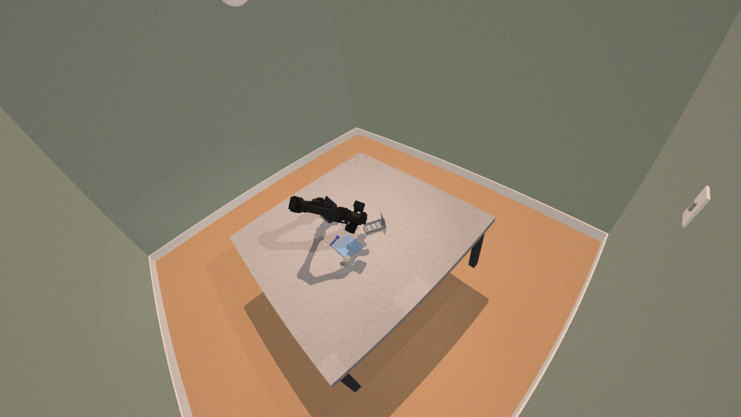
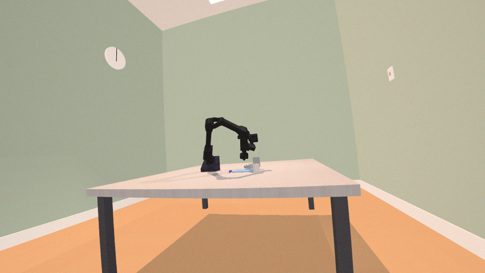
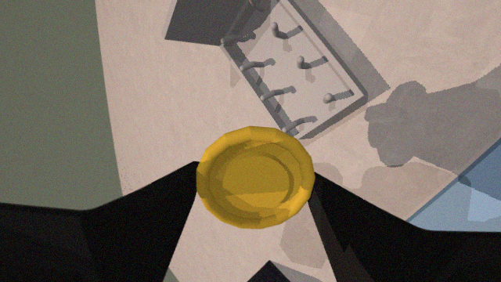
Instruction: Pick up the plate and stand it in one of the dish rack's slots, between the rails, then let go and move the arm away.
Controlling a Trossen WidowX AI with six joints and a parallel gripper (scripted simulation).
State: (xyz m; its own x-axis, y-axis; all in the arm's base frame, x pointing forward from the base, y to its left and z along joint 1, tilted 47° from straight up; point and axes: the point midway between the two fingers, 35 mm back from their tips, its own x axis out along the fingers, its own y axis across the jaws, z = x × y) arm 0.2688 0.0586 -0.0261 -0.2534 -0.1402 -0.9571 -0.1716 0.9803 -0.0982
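Right now my gripper tip is 60 mm above the grey dish rack, 50 mm to the right of it and 50 mm short of it. Round my gripper tip: mat 160 mm to the right, 80 mm below, 50 mm ahead; yellow plate 10 mm above; white cup 230 mm to the right, 150 mm ahead, 60 mm below.
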